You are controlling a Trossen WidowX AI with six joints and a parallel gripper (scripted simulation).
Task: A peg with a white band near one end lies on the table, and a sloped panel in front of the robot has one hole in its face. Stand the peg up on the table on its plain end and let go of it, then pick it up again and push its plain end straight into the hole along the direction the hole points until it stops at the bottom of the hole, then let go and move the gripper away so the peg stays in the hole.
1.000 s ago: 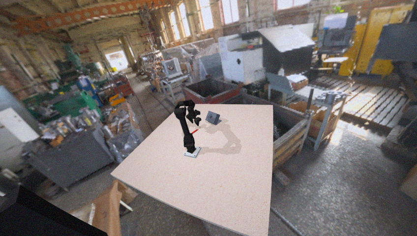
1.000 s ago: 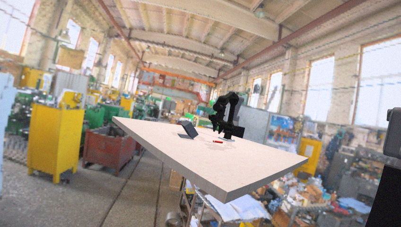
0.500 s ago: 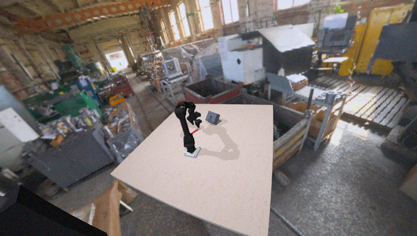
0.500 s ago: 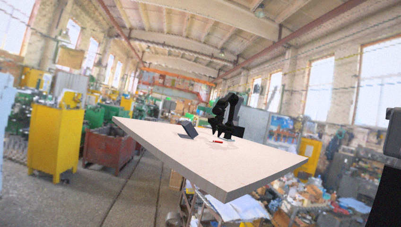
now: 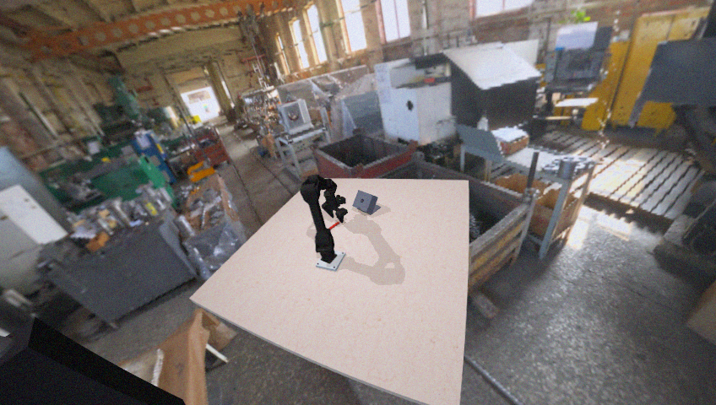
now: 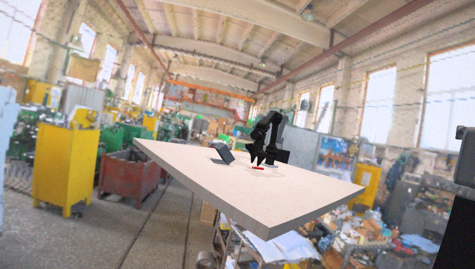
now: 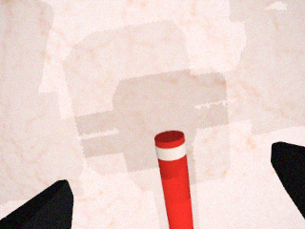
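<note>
Right now the red peg is 20 mm below my gripper tip and 10 mm behind it. Also, from my gripper tip: grey sloped panel: 180 mm ahead, 90 mm to the right, 40 mm above.
</note>
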